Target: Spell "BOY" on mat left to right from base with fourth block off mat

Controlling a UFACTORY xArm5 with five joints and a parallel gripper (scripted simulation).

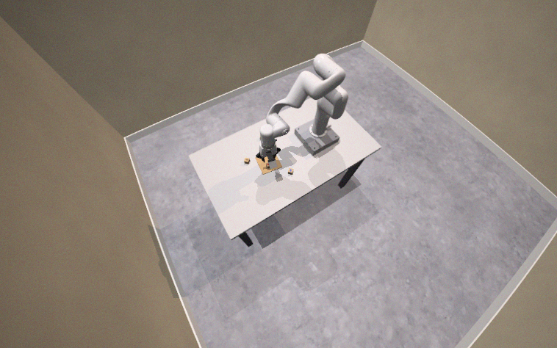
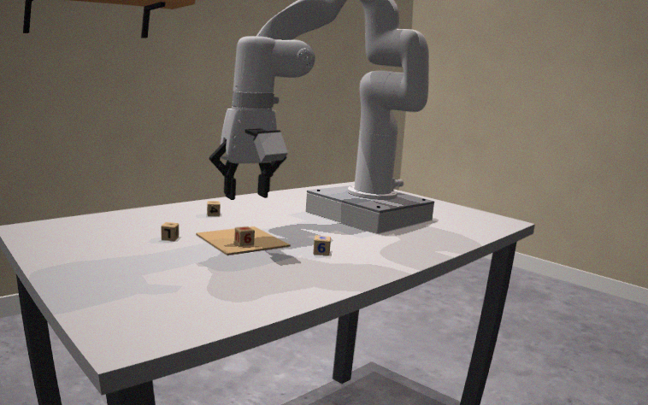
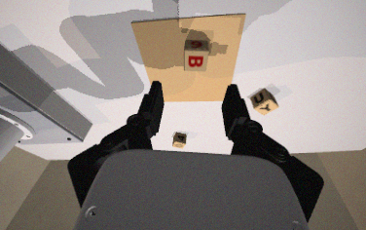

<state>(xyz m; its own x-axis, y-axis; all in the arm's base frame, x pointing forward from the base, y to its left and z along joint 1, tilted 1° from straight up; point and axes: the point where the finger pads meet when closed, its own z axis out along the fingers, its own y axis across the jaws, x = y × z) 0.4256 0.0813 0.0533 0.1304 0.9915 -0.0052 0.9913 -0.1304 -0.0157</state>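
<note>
My gripper is now 1 cm past the tan mat, 3 cm to the left of it and 11 cm above it. From my hand the other things lie so: wooden block: 6 cm behind, 23 cm to the right, 10 cm below.
</note>
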